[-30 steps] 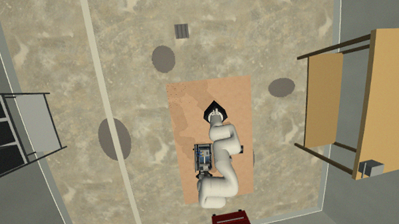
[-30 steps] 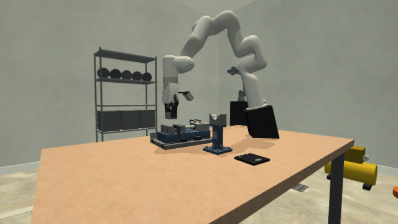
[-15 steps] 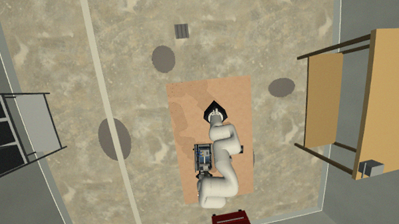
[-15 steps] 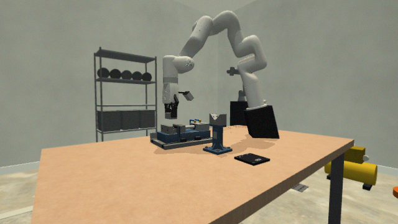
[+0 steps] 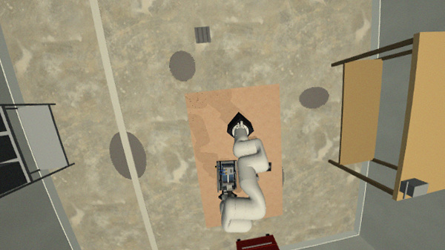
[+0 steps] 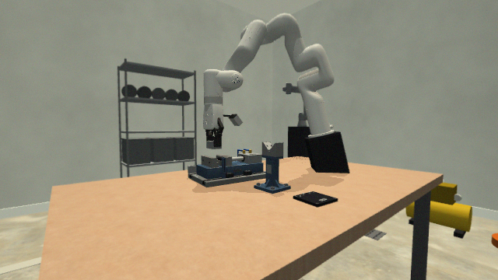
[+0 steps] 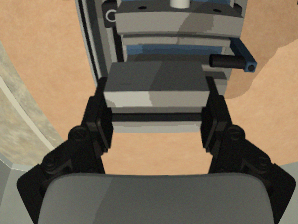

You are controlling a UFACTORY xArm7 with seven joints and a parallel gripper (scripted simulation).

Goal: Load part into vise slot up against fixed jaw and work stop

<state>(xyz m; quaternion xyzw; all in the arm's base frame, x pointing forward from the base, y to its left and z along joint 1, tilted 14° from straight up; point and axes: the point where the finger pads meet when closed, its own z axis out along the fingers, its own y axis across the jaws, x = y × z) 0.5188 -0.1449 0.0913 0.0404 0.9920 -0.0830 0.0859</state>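
Now: hand 3 cm past the moving jaw, 2 cm to the right of it and 7 cm above it. Also, from my hand: work stop 1 cm ahead, 7 cm to the left, 6 cm below; then cylinder rod 8 cm behind, 3 cm to the left, 7 cm below; then grey block right at my hand.
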